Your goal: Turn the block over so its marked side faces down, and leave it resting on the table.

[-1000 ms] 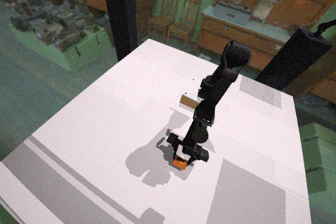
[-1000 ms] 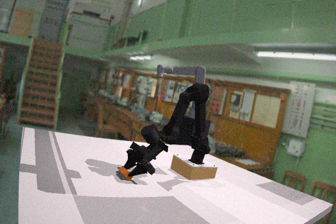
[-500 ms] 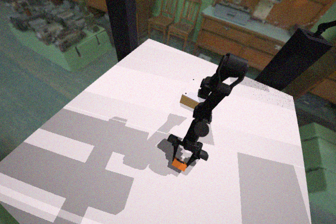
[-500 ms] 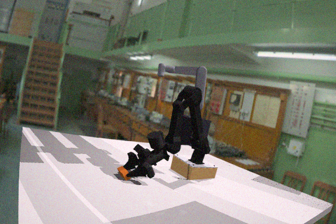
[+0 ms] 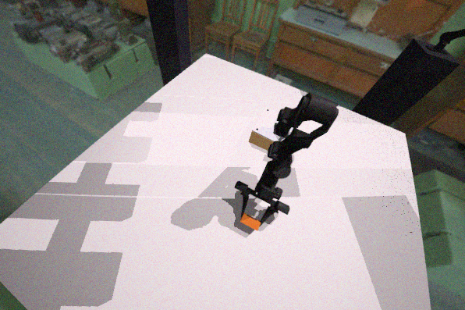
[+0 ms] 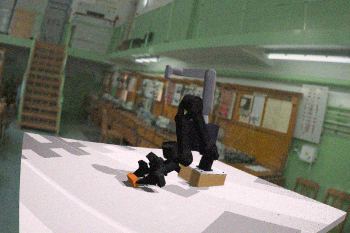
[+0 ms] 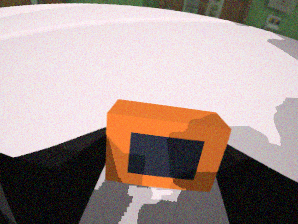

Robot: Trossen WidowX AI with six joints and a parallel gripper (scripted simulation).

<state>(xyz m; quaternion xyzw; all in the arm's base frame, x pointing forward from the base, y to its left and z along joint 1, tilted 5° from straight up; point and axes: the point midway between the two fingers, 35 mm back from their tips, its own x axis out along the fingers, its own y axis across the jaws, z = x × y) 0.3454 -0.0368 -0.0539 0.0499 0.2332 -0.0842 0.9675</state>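
Now: the orange block 10 mm behind my gripper tip.
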